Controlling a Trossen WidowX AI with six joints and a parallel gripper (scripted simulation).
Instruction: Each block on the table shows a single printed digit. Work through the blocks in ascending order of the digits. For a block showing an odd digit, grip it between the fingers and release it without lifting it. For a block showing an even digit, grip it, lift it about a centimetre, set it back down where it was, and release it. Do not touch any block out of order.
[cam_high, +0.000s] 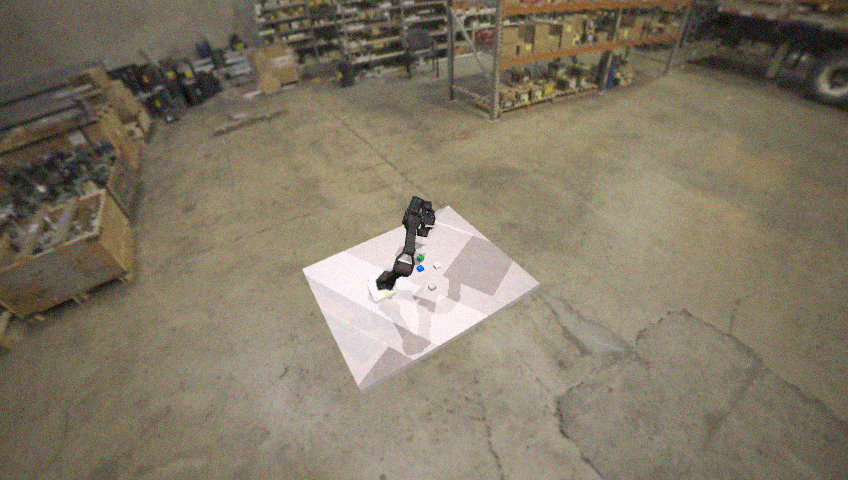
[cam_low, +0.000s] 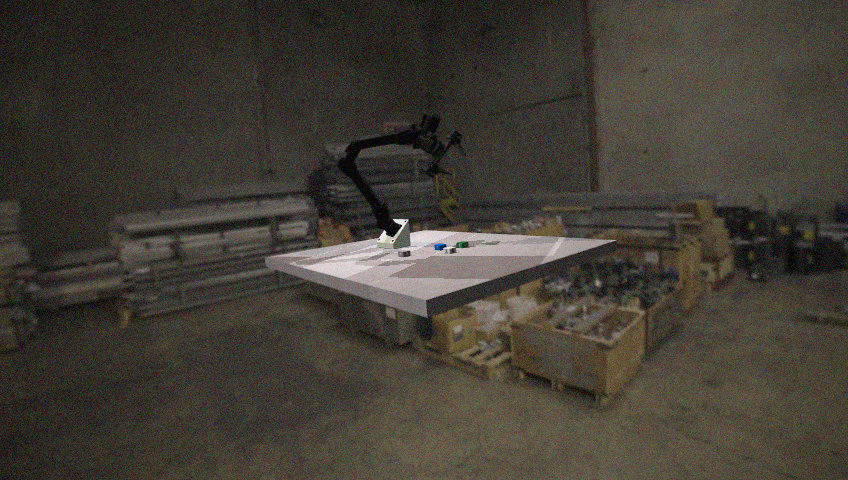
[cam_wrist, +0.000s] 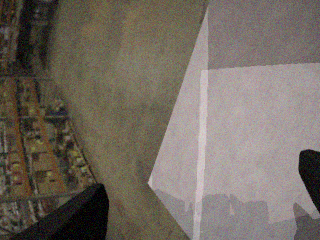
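The dark grey block lies 300 mm below my gripper tip, 190 mm to the right of it and 110 mm behind it. Also, from my gripper tip: green block (300 mm below, 80 mm behind, 50 mm to the left); then blue block (300 mm below, 110 mm behind, 30 mm to the right).
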